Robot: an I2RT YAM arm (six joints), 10 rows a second.
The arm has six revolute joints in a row. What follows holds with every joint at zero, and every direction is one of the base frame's.
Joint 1 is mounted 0.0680 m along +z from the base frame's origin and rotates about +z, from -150.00 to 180.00 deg.
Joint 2 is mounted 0.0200 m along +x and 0.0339 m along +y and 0.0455 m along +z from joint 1 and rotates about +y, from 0.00 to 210.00 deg.
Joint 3 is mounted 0.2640 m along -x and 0.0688 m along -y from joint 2 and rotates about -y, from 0.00 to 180.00 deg.
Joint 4 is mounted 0.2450 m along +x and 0.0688 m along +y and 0.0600 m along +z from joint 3 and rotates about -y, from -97.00 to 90.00 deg.
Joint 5 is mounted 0.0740 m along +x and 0.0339 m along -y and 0.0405 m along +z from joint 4 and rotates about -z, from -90.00 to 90.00 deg.
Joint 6 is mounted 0.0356 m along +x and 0.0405 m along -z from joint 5 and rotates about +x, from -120.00 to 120.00 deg.
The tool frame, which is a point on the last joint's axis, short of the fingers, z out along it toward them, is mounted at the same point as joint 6; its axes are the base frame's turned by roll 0.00, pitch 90.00 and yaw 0.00 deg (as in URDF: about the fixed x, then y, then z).
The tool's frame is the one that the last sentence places.
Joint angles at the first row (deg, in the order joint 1, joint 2, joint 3, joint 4, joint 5, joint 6):
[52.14 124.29 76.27 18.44 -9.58 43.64]
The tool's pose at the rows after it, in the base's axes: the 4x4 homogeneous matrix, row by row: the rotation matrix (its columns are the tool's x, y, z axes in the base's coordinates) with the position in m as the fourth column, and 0 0 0 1 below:
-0.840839 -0.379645 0.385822 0.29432; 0.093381 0.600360 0.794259 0.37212; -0.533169 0.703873 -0.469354 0.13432; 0 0 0 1
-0.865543 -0.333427 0.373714 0.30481; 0.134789 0.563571 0.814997 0.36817; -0.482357 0.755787 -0.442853 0.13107; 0 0 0 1
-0.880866 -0.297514 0.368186 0.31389; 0.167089 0.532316 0.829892 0.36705; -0.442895 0.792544 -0.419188 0.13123; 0 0 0 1
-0.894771 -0.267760 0.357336 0.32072; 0.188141 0.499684 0.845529 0.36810; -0.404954 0.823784 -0.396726 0.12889; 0 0 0 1
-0.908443 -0.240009 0.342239 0.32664; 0.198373 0.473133 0.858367 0.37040; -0.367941 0.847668 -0.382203 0.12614; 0 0 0 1
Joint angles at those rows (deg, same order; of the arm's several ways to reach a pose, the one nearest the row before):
[50.78 124.97 76.58 19.75 -11.73 46.52]
[49.32 126.15 77.01 21.93 -14.35 50.19]
[48.29 127.15 78.17 23.12 -16.10 53.15]
[47.66 128.53 79.35 24.56 -17.78 55.86]
[47.22 129.99 80.86 25.23 -19.38 58.17]

